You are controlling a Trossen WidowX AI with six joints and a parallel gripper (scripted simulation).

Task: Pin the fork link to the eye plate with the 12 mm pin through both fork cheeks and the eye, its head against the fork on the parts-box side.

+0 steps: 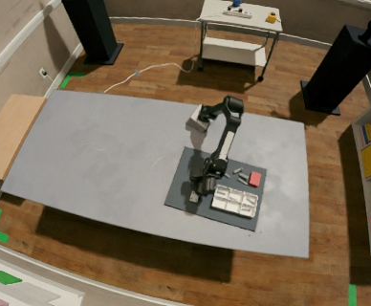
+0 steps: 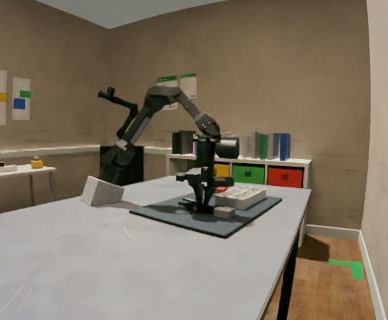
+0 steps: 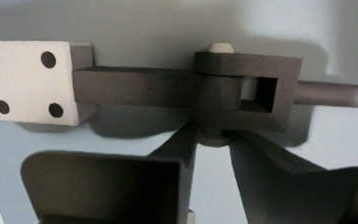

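My gripper is now 30 mm above the headed pin and 20 mm to the left of it. Round my hand: eye plate (30 mm to the right, 30 mm below, 10 mm ahead); mat (70 mm to the left, 50 mm below, 10 mm ahead); fork link (30 mm below, 30 mm behind, 20 mm to the right).
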